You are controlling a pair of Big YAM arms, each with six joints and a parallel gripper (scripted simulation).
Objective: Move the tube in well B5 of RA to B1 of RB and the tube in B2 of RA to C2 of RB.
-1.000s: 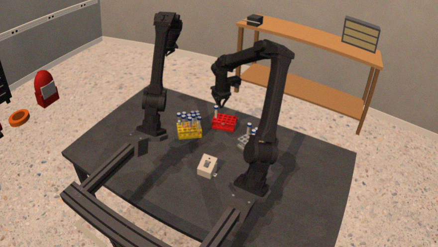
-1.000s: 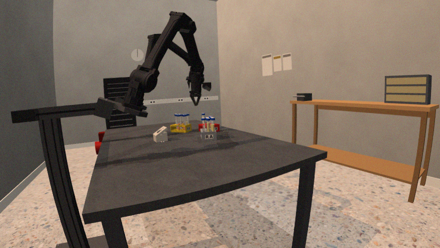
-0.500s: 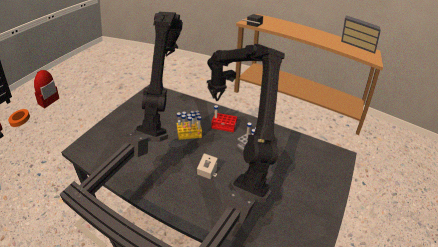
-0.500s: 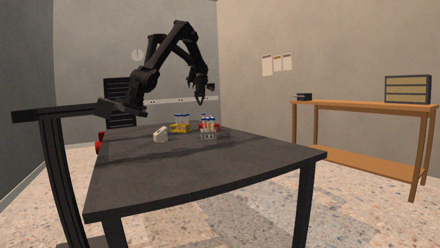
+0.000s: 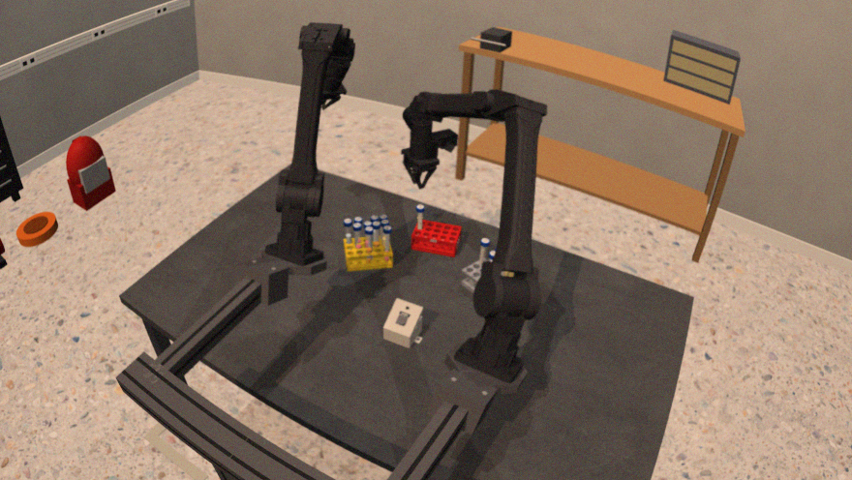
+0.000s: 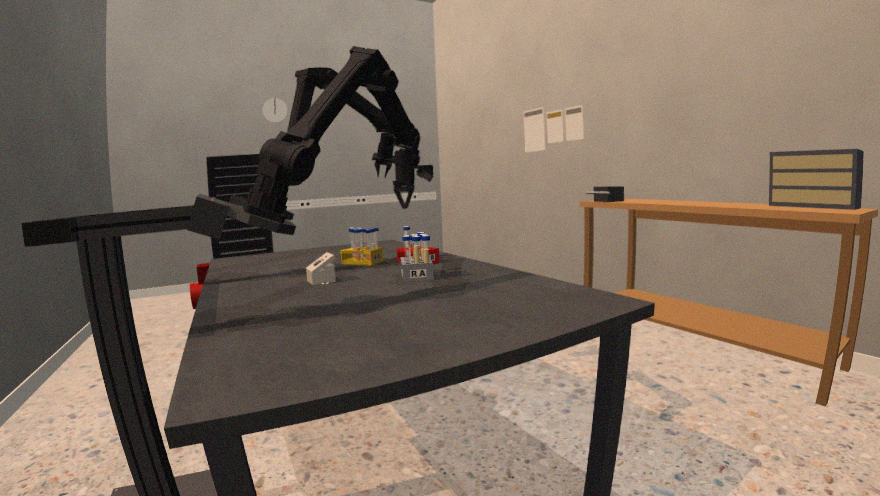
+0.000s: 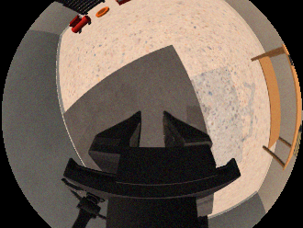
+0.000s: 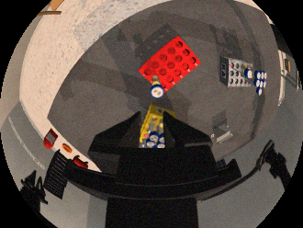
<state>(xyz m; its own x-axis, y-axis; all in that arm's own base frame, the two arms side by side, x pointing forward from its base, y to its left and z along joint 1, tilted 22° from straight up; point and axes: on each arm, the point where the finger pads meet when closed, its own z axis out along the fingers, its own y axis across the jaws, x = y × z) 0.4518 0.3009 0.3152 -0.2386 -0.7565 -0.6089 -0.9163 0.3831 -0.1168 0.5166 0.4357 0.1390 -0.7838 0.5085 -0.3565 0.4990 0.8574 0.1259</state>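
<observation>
My right hand is 17 cm above the red rack, 6 cm to the left of it and 2 cm short of it.
</observation>
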